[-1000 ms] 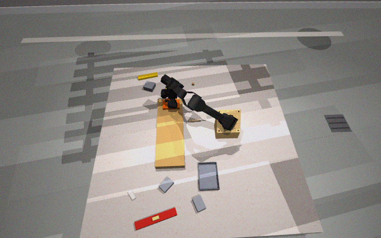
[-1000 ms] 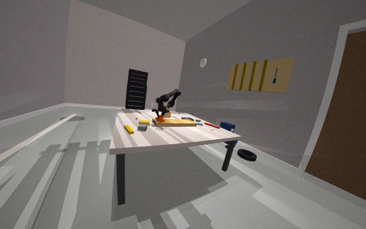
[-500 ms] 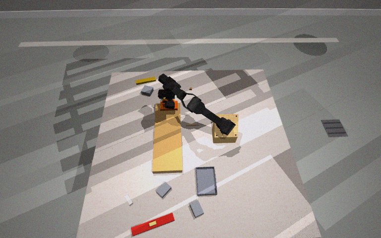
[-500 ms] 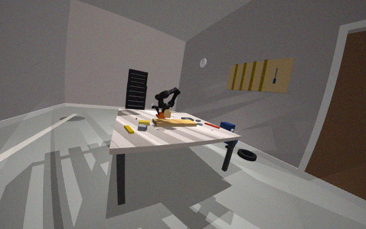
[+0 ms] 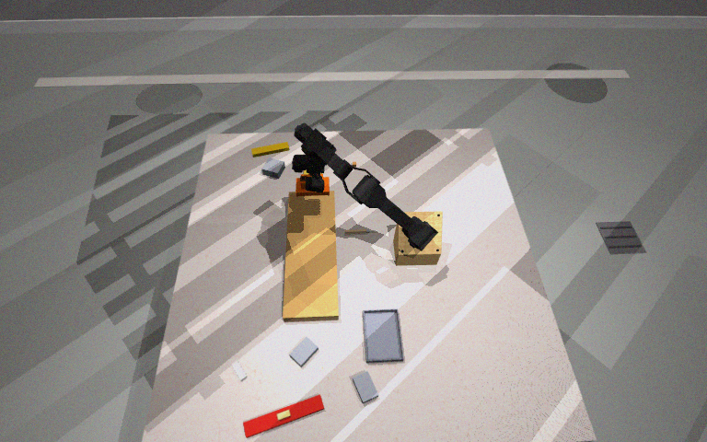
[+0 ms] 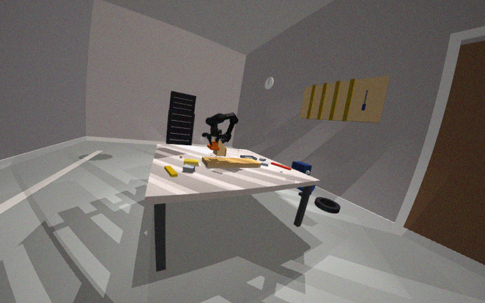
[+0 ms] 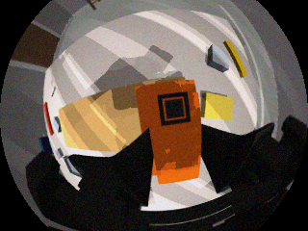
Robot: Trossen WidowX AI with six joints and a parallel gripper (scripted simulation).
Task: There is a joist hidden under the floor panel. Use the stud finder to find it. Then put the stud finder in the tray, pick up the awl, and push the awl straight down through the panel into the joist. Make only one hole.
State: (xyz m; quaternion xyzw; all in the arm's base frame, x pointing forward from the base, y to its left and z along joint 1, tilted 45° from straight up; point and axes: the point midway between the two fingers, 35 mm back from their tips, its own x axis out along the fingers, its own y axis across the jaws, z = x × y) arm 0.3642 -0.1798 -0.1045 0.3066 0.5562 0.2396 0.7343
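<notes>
Right now the green square is 3 cm above my gripper tip and 2 cm ahead of it. Also, from my gripper tip: grey block (21 cm to the right, 17 cm ahead, 14 cm below); stud finder (2 cm above, 1 cm ahead); awl (20 cm behind, 15 cm below, 11 cm to the left).
</notes>
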